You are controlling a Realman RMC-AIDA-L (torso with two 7-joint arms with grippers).
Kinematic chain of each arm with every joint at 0, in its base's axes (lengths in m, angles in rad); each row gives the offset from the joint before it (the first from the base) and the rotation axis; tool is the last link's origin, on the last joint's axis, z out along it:
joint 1: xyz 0 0 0.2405 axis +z
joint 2: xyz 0 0 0 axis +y
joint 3: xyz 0 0 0.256 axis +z
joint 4: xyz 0 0 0 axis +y
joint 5: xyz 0 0 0.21 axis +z
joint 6: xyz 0 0 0 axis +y
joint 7: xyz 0 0 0.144 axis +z
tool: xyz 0 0 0
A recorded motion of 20 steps. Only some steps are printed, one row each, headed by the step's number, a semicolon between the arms.
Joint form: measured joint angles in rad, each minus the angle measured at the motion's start. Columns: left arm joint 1, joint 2, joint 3, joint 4, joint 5, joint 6, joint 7; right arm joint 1, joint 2, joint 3, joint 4, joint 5, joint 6, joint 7.
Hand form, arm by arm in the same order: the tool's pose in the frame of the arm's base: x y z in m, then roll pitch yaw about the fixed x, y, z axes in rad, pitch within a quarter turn. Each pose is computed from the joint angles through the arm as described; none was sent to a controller.
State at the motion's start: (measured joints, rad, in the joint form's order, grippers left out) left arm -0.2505 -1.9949 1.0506 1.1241 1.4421 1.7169 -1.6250; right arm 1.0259 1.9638 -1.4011 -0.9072 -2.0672 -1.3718 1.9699
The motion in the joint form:
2: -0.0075 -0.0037 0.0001 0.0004 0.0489 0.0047 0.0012; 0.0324 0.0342 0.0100 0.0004 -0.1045 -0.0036 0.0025
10: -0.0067 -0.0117 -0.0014 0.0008 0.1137 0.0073 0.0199; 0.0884 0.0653 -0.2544 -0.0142 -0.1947 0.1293 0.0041
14: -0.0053 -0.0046 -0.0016 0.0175 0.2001 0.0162 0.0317; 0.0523 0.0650 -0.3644 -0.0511 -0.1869 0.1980 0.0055
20: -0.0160 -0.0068 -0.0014 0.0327 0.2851 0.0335 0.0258; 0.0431 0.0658 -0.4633 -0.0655 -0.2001 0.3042 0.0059
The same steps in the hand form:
2: -0.2165 0.2870 0.0718 -3.0362 -0.6890 0.2544; 0.0529 0.4137 -0.0342 -3.0199 -0.1169 0.0006
10: -0.2225 0.2847 0.0642 -3.0375 -0.6318 0.2548; 0.0392 0.4027 -0.0773 -3.0281 -0.3222 0.2377
14: -0.2313 0.2819 0.0612 -3.0355 -0.5365 0.2475; 0.0458 0.3942 -0.0905 -3.0306 -0.3456 0.3033
20: -0.2354 0.2802 0.0563 -3.0577 -0.4525 0.2529; 0.0449 0.3926 -0.1033 -3.0004 -0.3674 0.3842

